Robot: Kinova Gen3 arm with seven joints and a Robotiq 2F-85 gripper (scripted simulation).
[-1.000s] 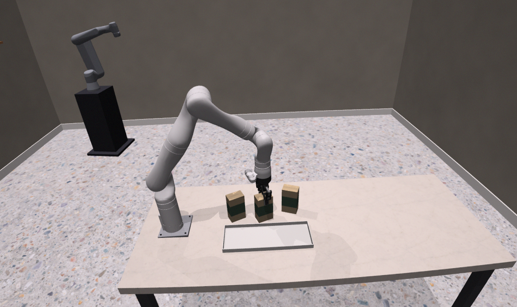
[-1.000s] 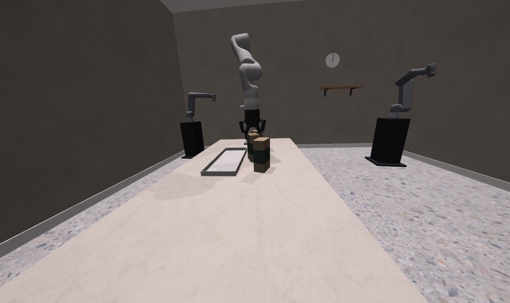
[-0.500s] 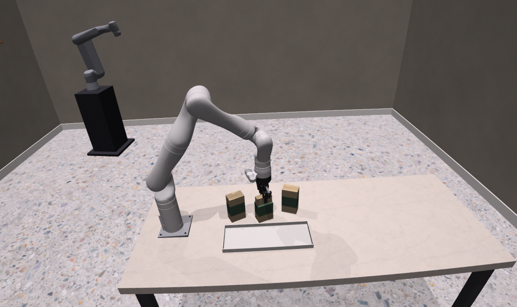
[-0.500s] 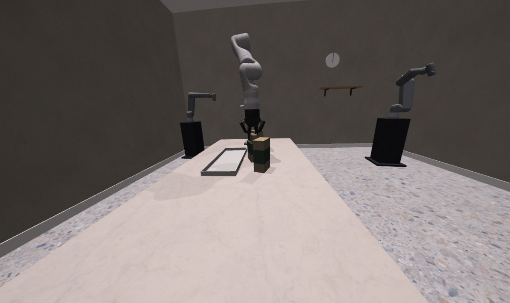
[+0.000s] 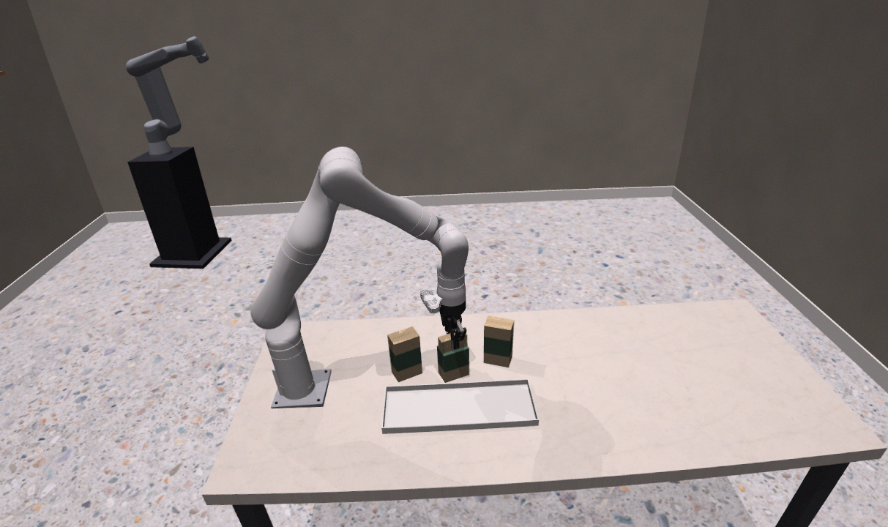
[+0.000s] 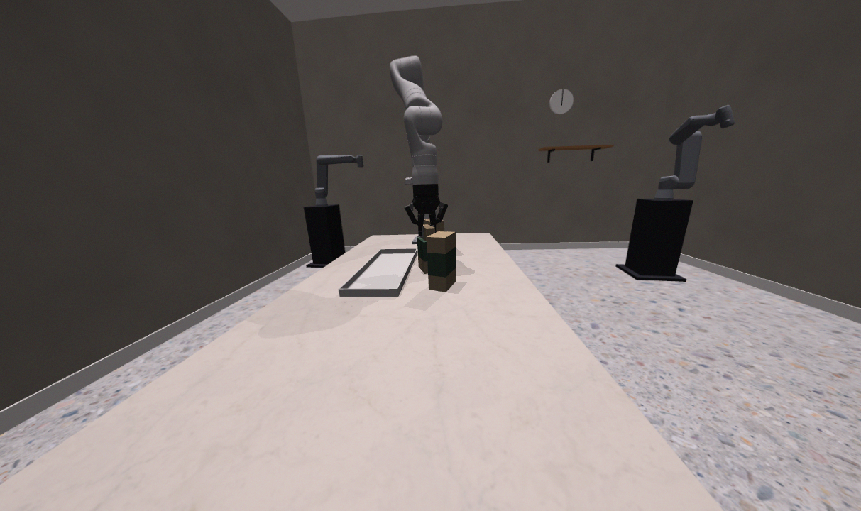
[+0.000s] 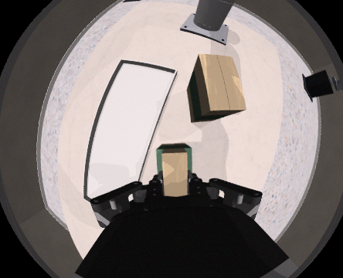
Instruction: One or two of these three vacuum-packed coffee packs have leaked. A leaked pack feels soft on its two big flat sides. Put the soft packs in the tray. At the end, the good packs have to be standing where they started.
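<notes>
Now: hand 30 mm short of the grey-rimmed white tray, 130 mm to the left of it and 120 mm above it.
</notes>
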